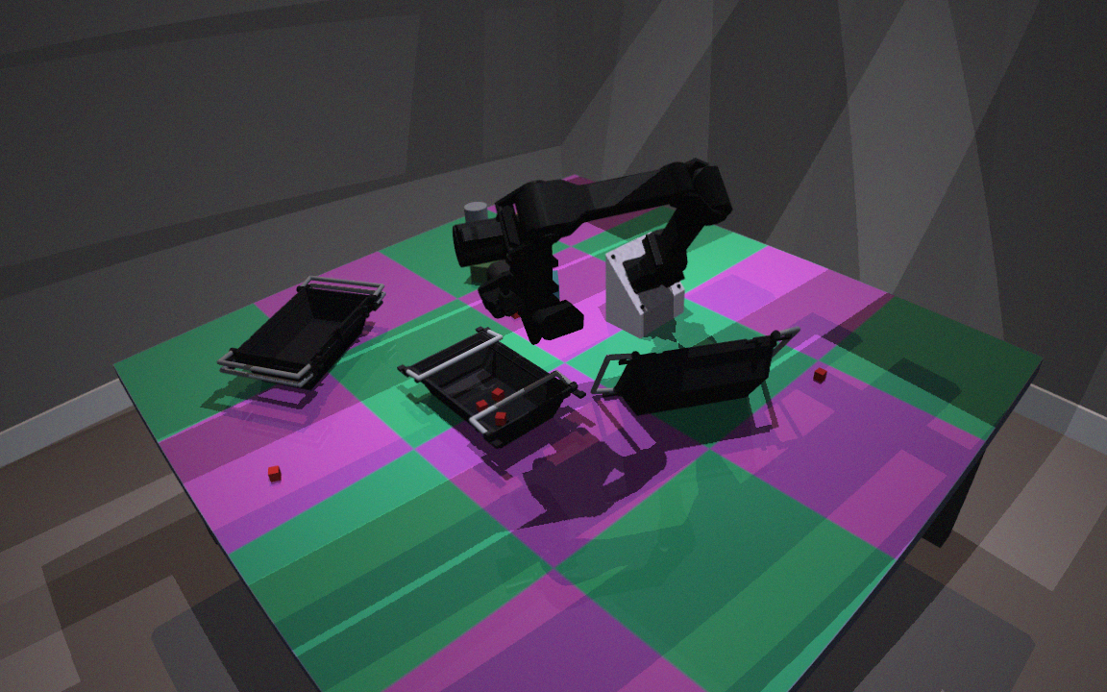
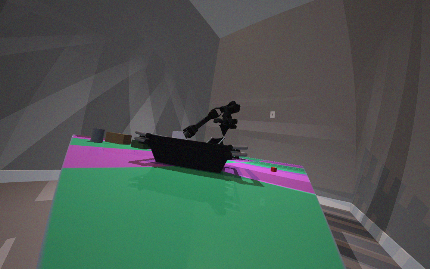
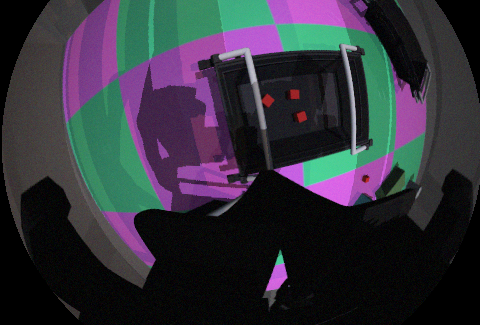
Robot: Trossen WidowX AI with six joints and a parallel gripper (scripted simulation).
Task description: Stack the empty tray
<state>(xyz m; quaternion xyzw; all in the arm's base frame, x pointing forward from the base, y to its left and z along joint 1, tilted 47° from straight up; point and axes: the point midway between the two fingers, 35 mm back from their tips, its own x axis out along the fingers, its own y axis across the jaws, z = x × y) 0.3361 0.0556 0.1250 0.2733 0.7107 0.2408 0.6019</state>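
The black tray lies 220 mm behind my gripper tip, 110 mm to the left of it and 80 mm below it. From my gripper tip the other things lie so: teal cube 310 mm to the right, 240 mm behind, 130 mm below; tan box 560 mm to the right, 380 mm behind, 120 mm below; olive block 440 mm to the right, 220 mm behind, 130 mm below.
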